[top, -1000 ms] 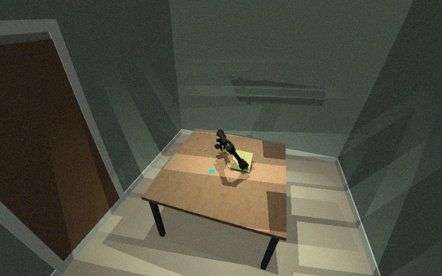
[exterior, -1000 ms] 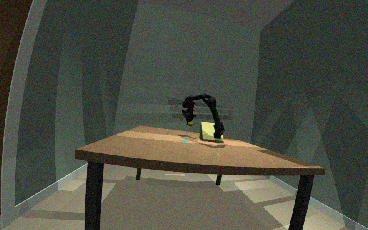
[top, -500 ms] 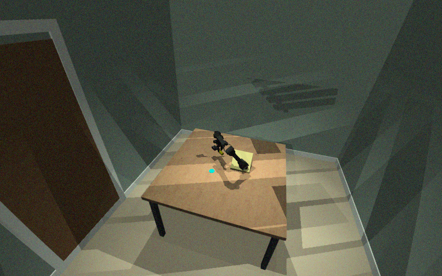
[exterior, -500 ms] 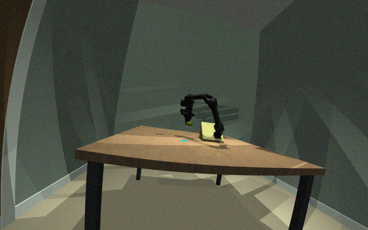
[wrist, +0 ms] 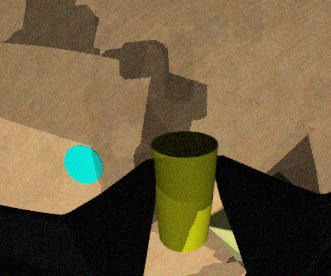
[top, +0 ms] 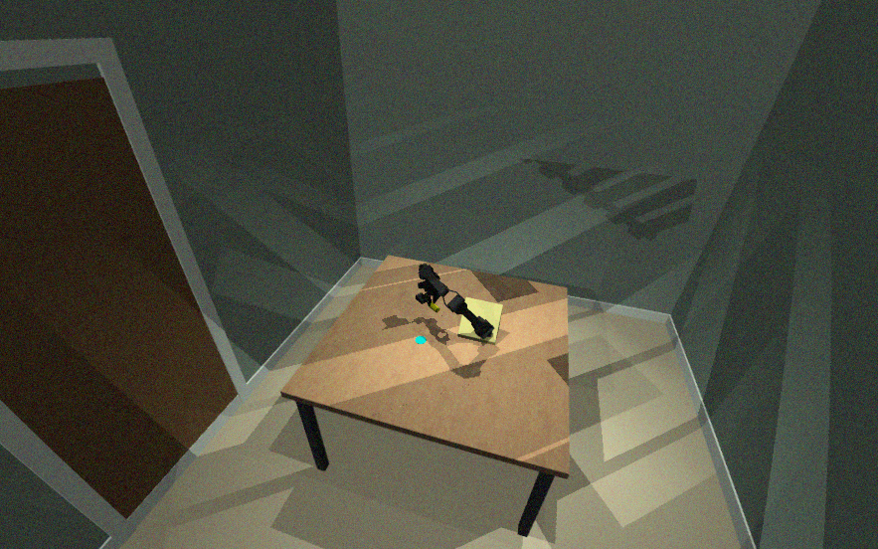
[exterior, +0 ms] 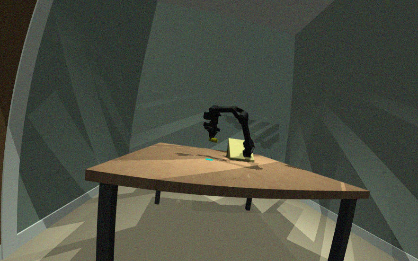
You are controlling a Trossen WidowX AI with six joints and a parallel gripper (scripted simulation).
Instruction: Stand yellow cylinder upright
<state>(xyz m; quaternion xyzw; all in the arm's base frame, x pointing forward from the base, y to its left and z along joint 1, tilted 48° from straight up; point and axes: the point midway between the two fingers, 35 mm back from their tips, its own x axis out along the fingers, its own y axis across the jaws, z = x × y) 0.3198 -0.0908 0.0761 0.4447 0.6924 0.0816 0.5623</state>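
The cyan circle is 1 cm ahead of my gripper tip, 14 cm to the left of it and 15 cm below it. The rest, counted from my gripper tip: yellow cylinder (2 cm behind, 1 cm to the left).
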